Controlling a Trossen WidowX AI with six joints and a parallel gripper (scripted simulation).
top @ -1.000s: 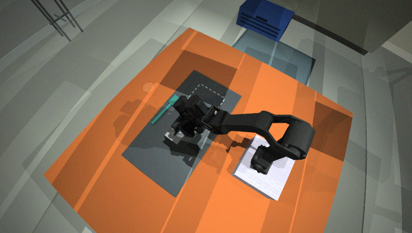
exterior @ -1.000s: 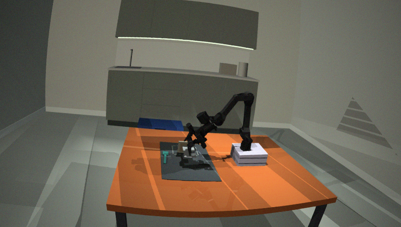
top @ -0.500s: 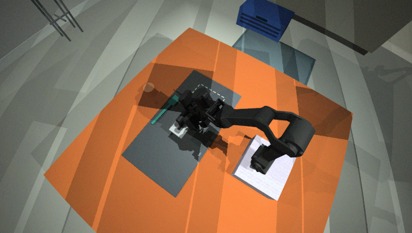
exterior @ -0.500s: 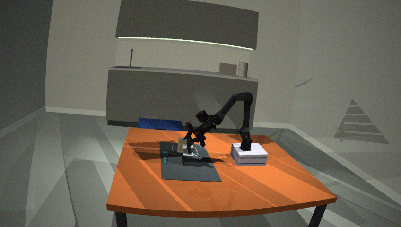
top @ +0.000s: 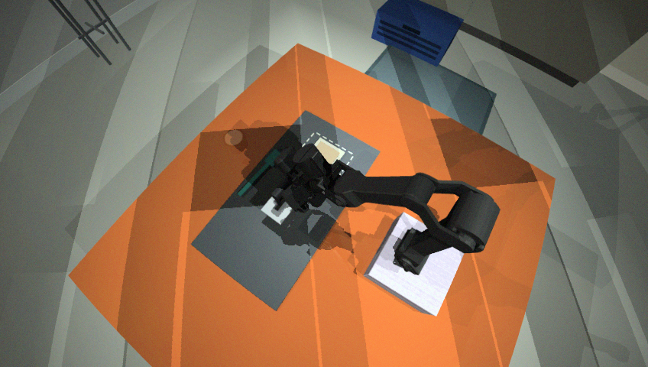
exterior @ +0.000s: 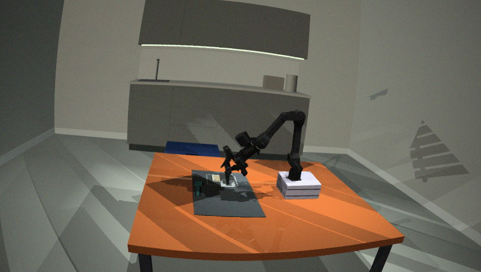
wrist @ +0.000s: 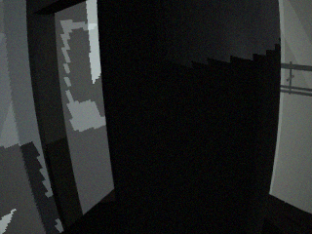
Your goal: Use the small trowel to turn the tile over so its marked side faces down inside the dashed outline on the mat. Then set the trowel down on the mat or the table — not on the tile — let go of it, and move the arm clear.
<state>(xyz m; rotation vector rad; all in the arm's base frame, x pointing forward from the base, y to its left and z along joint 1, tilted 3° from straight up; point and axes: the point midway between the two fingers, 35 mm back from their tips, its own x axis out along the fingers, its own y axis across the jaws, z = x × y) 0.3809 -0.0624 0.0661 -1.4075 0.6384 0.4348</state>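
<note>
My gripper tip is 1 cm past the grey mat, 1 cm to the right of it and 14 cm above it. The rest, counted from my gripper tip: tile 4 cm behind, 17 cm to the right, 11 cm below; then teal spatula-like tool 12 cm ahead, 3 cm to the right, 12 cm below; then trowel 3 cm behind, 1 cm below.
</note>
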